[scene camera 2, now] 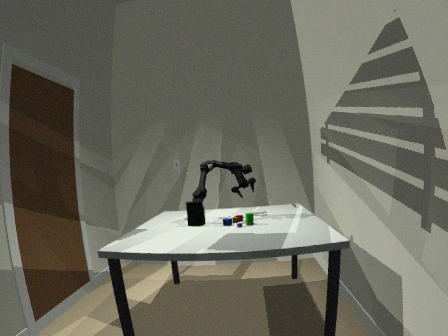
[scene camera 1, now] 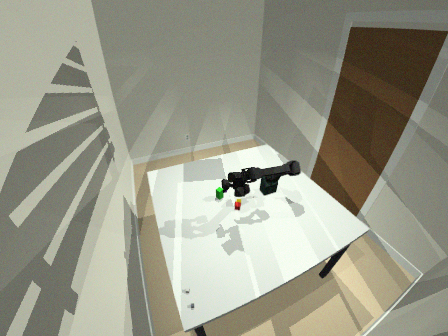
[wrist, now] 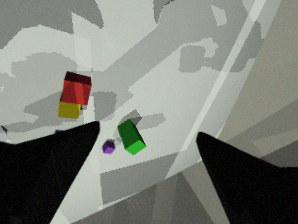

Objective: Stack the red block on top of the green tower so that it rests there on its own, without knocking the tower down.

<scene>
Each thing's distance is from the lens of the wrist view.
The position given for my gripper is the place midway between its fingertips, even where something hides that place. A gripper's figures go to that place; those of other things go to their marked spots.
my gripper (wrist: 149, 131): 0.11 m
red block (wrist: 77, 87): 0.23 m
</scene>
